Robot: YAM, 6 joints.
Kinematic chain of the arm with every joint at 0, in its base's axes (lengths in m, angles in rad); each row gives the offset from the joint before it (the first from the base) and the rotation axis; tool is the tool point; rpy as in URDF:
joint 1: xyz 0 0 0.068 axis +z
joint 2: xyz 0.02 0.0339 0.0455 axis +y
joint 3: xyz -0.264 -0.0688 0 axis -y
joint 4: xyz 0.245 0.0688 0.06 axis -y
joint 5: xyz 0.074 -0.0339 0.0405 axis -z
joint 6: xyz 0.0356 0 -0.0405 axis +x
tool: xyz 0 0 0 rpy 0 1.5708 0
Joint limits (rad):
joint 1: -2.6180..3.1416
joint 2: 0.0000..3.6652
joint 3: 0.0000..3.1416
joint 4: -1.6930..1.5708
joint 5: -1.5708..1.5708
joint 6: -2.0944..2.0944
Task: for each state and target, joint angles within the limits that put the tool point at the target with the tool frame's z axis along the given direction. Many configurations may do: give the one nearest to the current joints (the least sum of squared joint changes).
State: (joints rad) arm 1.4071 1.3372 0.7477 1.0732 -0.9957 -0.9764
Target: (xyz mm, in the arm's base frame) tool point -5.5 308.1 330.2 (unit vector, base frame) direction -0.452 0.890 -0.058
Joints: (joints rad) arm 1.5325 1.3123 0.9467 0.2992 -0.5073 -0.9764
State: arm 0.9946 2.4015 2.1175 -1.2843 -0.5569 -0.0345
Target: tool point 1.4 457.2 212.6 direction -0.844 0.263 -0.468
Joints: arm 1.5007 2.1729 1.7977 -0.7859 -1.0355 -0.0345
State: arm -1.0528 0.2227 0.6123 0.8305 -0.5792 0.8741
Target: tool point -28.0 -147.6 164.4 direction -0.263 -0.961 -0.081
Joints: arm -1.7337 0.6459 0.0020 0.5624 0.1039 0.8741
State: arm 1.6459 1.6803 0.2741 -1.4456 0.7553 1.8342
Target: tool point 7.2 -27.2 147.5 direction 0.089 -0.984 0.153
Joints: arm 1.0958 1.6349 0.0020 -1.6900 0.5578 1.8342
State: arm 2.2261 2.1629 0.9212 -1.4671 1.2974 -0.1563
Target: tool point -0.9 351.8 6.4 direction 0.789 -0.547 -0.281
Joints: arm 1.6487 2.7085 1.6917 -1.6911 0.8387 -0.1563
